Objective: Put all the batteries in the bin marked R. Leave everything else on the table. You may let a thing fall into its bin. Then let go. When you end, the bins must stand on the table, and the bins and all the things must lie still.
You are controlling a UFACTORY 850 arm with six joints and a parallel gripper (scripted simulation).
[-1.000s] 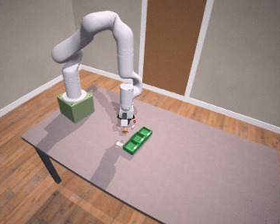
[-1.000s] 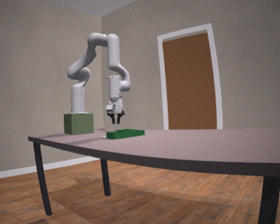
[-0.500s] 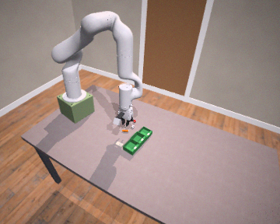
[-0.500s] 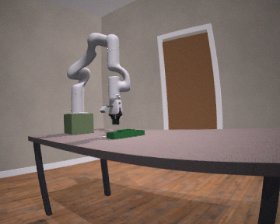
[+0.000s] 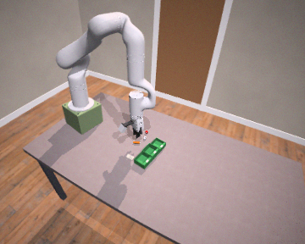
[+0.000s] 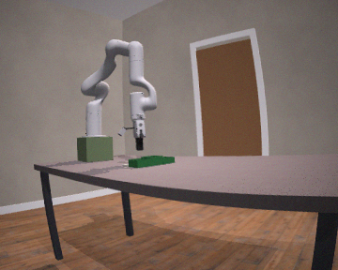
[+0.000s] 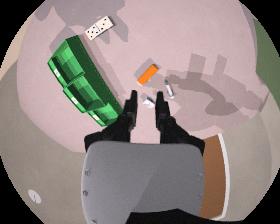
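Right now the orange battery is 90 mm below my hand. From my hand the other things lie so: grey piece 20 mm behind, 70 mm to the left, 90 mm below; green three-compartment bin 120 mm ahead, 60 mm to the right, 70 mm below; red piece 30 mm ahead, 120 mm to the left, 90 mm below.
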